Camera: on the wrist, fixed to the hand. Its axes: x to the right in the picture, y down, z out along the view.
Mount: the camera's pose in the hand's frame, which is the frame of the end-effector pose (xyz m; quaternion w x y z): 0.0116 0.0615 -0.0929 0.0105 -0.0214 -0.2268 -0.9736
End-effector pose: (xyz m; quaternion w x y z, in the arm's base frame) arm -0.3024 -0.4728 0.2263 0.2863 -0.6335 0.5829 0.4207
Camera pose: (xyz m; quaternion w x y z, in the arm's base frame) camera -0.3445 -0.5675 0.2689 0.5313 -0.4849 -0.6846 -0.1182
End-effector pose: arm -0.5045 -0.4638 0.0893 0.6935 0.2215 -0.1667 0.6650
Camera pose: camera -0.5710 -0.4037 0.0220 0.6217 0.3006 0.0424 -0.7220
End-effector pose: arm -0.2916 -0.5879 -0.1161 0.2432 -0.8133 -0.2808 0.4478
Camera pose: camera -0.1914 -0.6380 -0.1181 0.3575 0.3612 -0.8596 -0.0536
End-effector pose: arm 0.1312 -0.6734 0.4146 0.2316 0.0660 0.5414 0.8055
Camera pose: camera 0.0692 -0.7653 0.4308 0.9109 -0.3487 0.0002 -0.2204
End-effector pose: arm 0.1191 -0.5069 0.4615 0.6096 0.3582 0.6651 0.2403
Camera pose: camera 0.0391 -0.4485 0.5137 0.3989 -0.6023 0.2123 -0.6580
